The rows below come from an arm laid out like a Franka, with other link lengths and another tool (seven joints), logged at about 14 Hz.
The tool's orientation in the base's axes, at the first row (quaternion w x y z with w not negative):
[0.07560 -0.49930 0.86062 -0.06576]
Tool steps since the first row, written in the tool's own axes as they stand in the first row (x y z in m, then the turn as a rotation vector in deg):
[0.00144 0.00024 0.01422 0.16 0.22 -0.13]
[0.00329 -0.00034 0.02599 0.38 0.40 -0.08]
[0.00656 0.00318 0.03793 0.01 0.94 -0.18]
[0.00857 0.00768 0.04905 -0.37 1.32 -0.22]
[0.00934 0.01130 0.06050 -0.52 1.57 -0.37]
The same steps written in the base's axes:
[0.00187 -0.00167 -0.01407 -0.29 -0.03 0.08]
[0.00377 -0.00401 -0.02562 -0.54 -0.13 -0.02]
[0.00151 -0.00557 -0.03819 -0.84 0.46 0.00]
[-0.00112 -0.00551 -0.05007 -0.98 0.98 -0.01]
[-0.00233 -0.00483 -0.06202 -1.15 1.24 0.10]

